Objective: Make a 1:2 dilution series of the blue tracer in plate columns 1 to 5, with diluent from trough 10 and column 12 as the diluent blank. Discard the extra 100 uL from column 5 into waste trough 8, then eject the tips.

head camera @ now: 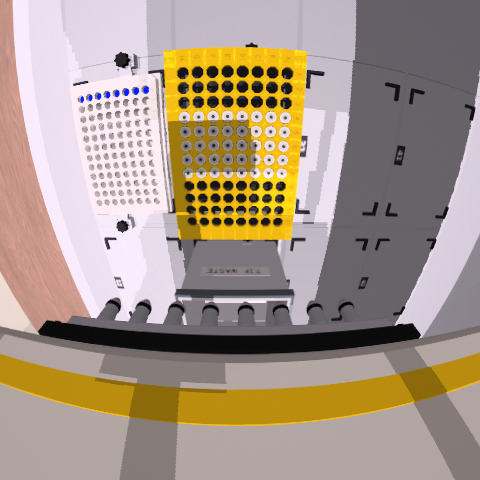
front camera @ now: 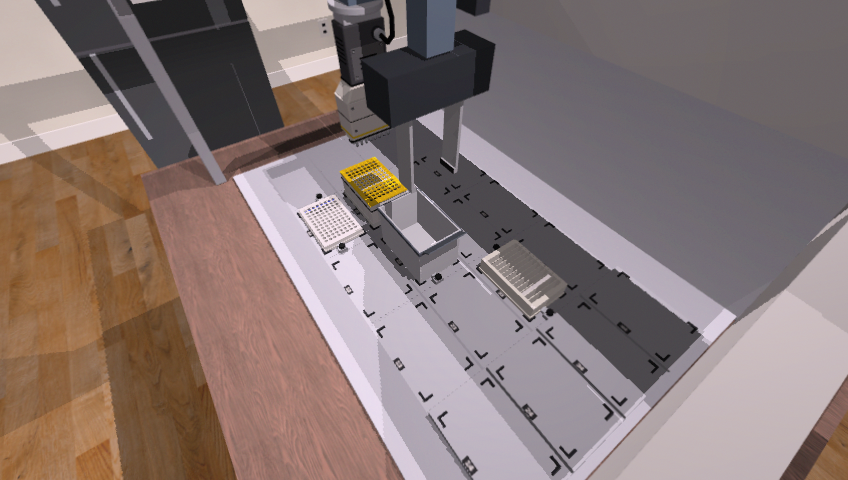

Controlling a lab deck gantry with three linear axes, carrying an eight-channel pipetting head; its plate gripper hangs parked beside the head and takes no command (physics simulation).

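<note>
The pipetting head (front camera: 364, 121) hangs high over the deck, its nozzles (head camera: 245, 310) bare, without tips. The parked plate gripper (front camera: 430, 179) is open, its two fingers wide apart with nothing between them. The white well plate (front camera: 332, 221) (head camera: 120, 147) lies left of the yellow tip rack (front camera: 373, 181) (head camera: 172, 150); its far end column is blue, the other wells pale. The rack shows five middle columns with pale rings and dark holes at both ends. The slotted trough block (front camera: 522, 278) stands at the right in the front view; its liquids and trough numbers are unreadable.
The tall, open-topped tip waste bin (front camera: 439, 261) (head camera: 240, 257) stands beside the rack, between it and the trough block. Black locating knobs (front camera: 341, 246) (head camera: 122, 60) stand at the plate's ends. The grey gripper body (front camera: 425, 80) hangs beside the head.
</note>
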